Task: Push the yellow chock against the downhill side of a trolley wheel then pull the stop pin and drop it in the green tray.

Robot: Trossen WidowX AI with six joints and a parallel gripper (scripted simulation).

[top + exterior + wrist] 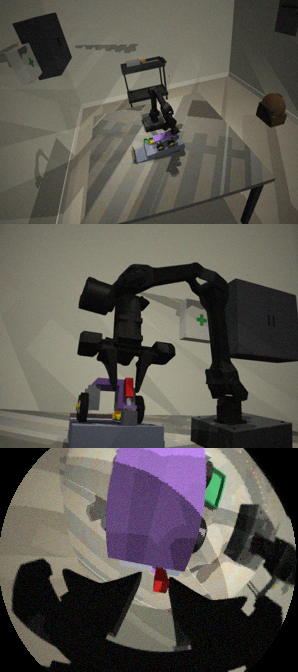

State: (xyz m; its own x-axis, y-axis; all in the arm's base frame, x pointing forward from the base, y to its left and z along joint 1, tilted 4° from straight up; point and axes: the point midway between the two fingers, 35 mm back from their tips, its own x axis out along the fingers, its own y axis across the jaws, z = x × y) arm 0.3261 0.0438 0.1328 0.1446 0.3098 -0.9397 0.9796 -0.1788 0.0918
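Now: gripper tip 10 mm past the red-headed stop pin and 10 mm above it. Also, from my gripper tip: yellow chock 200 mm to the right, 70 mm behind, 60 mm below; then green tray 190 mm to the right, 150 mm below, 150 mm behind; then purple trolley 110 mm to the right, 30 mm below, 10 mm behind.
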